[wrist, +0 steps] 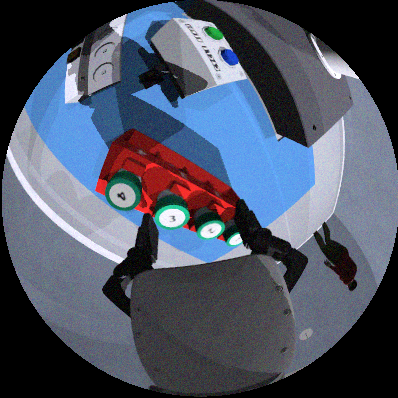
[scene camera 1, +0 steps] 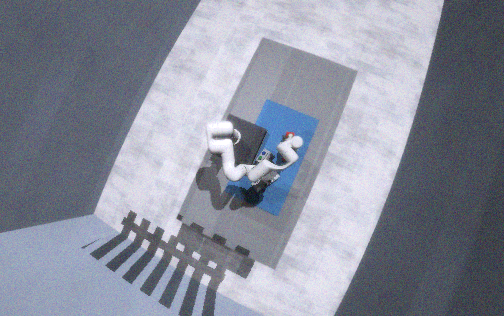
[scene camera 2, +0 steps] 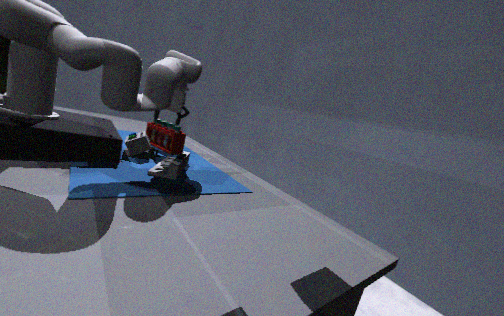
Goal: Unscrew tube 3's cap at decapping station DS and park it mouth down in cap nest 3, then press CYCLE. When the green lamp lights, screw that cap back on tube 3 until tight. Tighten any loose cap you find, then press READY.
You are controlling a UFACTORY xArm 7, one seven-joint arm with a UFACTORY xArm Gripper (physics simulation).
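Pixels of known places: gripper, fingertip midpoint: (wrist: 194, 216) (scene camera 2: 165, 122); arm's base, origin of the base link: (scene camera 1: 232, 137) (scene camera 2: 29, 113).
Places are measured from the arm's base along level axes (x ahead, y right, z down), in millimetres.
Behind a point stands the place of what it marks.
Note:
A red rack (scene camera 1: 289, 135) (scene camera 2: 166, 138) (wrist: 155, 175) holds tubes with green-rimmed, white-topped caps. In the wrist view, cap 3 (wrist: 172, 218) @(x 439, y -46, z -38 mm) is on its tube, between cap 4 (wrist: 123, 192) @(x 445, y 6, z -37 mm) and cap 2 (wrist: 210, 230) @(x 428, y -95, z -36 mm); cap 1 (wrist: 235, 238) @(x 418, y -143, z -36 mm) is partly behind a finger. My gripper (scene camera 2: 168, 120) @(x 425, y -64, z -35 mm) (wrist: 194, 216) @(x 425, y -64, z -35 mm) is open and empty over the rack, one finger beside cap 3, the other by cap 1. How tight the caps are cannot be seen. The button box (scene camera 1: 262, 156) (scene camera 2: 137, 145) @(x 267, y 120, z 41 mm) has a green button (wrist: 214, 33) @(x 263, y 76, z 13 mm) and a blue button (wrist: 230, 57) @(x 274, y 35, z 13 mm).
A pale block (scene camera 2: 170, 168) @(x 305, y 331, z 54 mm) (wrist: 104, 60) @(x 371, y 175, z 75 mm) with round recesses stands on the blue mat (scene camera 1: 287, 112) @(x 337, y -358, z 85 mm) (scene camera 2: 220, 184) @(x 457, y 393, z 86 mm) (wrist: 265, 175) @(x 303, y -211, z 86 mm). The dark arm plinth (scene camera 1: 251, 137) @(x 140, y -44, z 2 mm) (scene camera 2: 60, 145) @(x 63, y 171, z 47 mm) (wrist: 305, 85) @(x 176, y -45, z 3 mm) borders the button box. A person (wrist: 345, 267) stands beyond the table.

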